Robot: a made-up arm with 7 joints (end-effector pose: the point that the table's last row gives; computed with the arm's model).
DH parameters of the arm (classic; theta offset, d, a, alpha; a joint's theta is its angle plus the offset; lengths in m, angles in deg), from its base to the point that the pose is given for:
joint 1: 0 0.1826 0 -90
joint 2: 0 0 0 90
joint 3: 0 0.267 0.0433 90
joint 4: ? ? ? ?
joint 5: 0 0.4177 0 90
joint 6: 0 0 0.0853 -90
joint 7: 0 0.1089 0 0
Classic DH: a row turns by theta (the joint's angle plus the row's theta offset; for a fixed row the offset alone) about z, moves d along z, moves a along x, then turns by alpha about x.
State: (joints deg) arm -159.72 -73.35 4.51 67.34 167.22 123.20 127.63
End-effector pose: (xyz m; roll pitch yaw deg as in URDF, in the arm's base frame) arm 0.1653 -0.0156 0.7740 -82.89 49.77 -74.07
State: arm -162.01 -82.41 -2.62 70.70 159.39 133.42 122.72
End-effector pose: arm 0.2694 0.0605 0.7245 -111.76 37.66 -102.42
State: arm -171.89 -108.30 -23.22 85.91 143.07 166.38 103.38
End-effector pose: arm 0.5042 0.1656 0.4118 -158.96 -22.56 -128.58
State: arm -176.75 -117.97 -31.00 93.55 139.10 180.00 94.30
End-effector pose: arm 0.5355 0.1587 0.2580 176.84 -43.31 -123.72
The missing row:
joint 4: 0 0 0.0945 90
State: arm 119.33 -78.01 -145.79 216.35 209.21 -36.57 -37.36
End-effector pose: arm 0.2331 -0.5440 0.5211 32.60 61.30 -11.41
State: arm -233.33 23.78 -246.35 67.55 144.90 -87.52 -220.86
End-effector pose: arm -0.2705 -0.2260 0.3449 176.29 15.28 -71.15
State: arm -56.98 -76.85 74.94 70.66 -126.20 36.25 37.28
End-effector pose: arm 0.4141 0.4248 0.3692 12.20 45.53 42.31
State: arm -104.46 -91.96 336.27 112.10 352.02 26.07 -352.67
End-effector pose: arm -0.0440 0.6358 0.6301 -27.22 -1.40 77.18
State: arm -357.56 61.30 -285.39 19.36 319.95 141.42 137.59
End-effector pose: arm -0.0323 0.1330 0.0235 84.02 -3.94 40.21
